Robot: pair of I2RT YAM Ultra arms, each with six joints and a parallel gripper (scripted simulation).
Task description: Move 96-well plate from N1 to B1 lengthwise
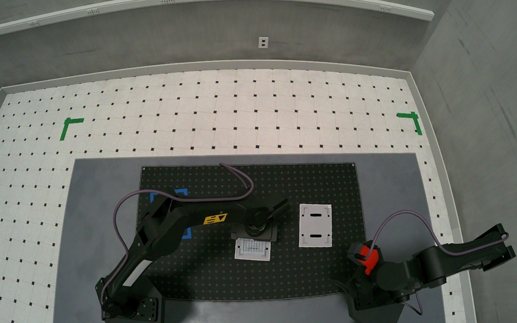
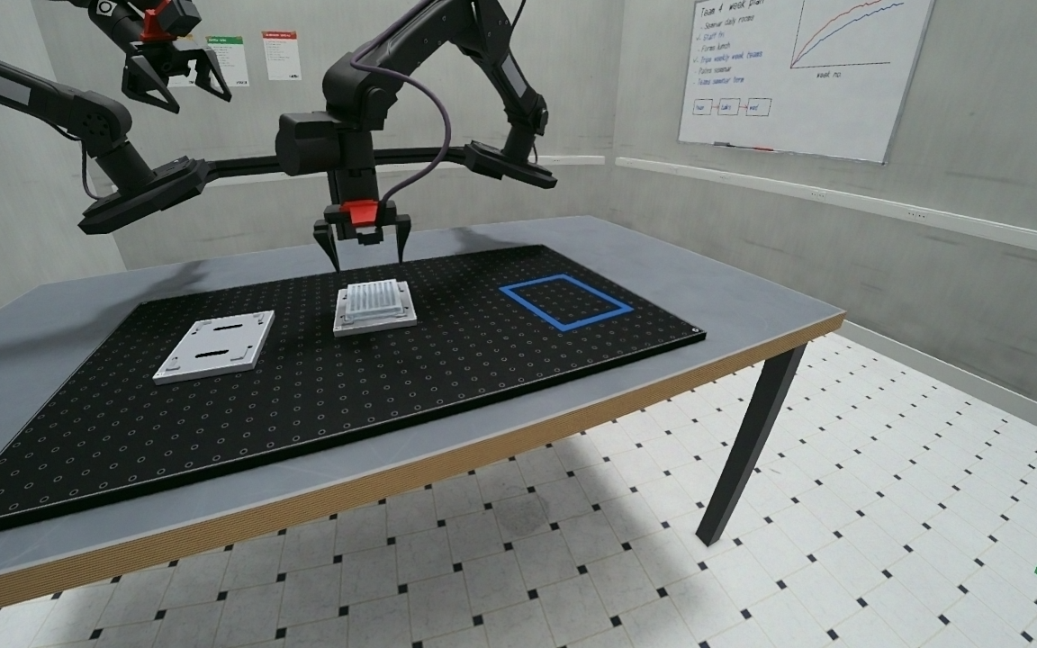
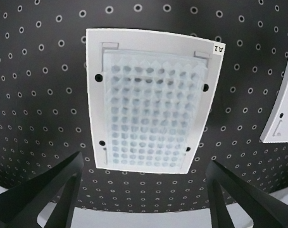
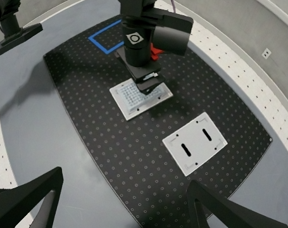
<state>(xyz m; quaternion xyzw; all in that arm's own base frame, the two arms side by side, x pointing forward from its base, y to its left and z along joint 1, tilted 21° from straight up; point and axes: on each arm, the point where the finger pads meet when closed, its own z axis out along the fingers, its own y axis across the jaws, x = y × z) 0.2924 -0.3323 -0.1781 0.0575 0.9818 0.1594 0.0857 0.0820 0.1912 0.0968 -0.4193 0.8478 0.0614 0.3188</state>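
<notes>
My left gripper is now 60 mm above the clear 96-well plate. From my left hand the other things lie so: white plate nest: 70 mm below.
</notes>
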